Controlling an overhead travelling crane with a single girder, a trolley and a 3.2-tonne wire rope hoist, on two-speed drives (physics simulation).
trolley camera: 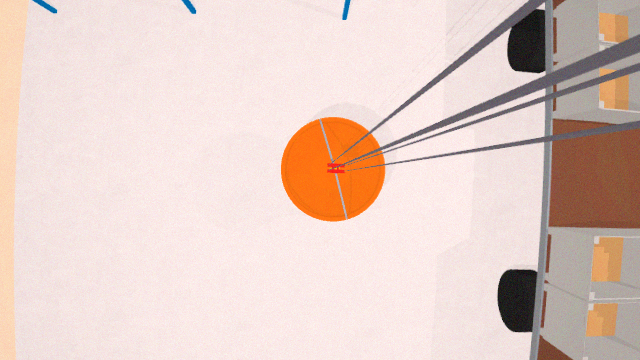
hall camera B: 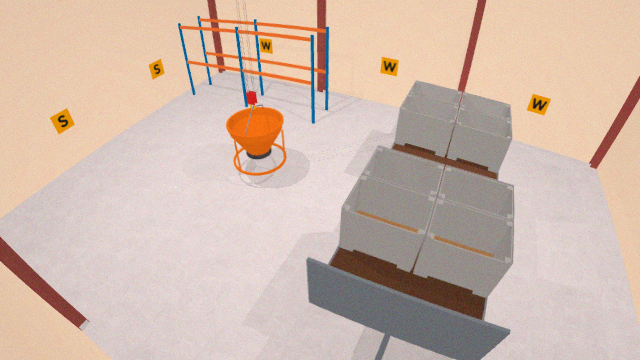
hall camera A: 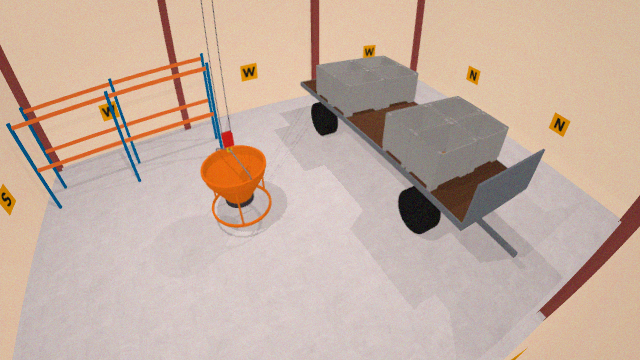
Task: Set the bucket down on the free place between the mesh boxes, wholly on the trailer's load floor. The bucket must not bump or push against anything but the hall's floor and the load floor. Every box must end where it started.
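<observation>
The orange bucket (hall camera A: 230, 187) (hall camera B: 256, 137) (trolley camera: 310, 185) hangs upright, its foot ring slightly above the hall's floor. My gripper, the hook under the red block (hall camera A: 229, 149) (hall camera B: 252, 106) (trolley camera: 336, 168), holds the bucket's grey bail above the rim; its fine parts are too small to make out. The ropes run up to the right in the trolley camera view. Grey mesh boxes stand in a near group (hall camera A: 445, 145) (hall camera B: 380, 235) (trolley camera: 570, 260) and a far group (hall camera A: 345, 90) (hall camera B: 420, 125) (trolley camera: 575, 75). Between them lies the brown load floor (hall camera A: 370, 125) (hall camera B: 445, 162) (trolley camera: 595, 175), largely hidden in the hall camera B view.
The trailer's grey end wall (hall camera A: 505, 187) (hall camera B: 405, 310) stands upright beyond the near boxes. Its black wheels (hall camera A: 419, 210) (trolley camera: 520, 300) and grey side rail (trolley camera: 545, 180) face the bucket. A blue and orange rack (hall camera A: 122, 135) (hall camera B: 313, 100) stands behind the bucket, apart from it.
</observation>
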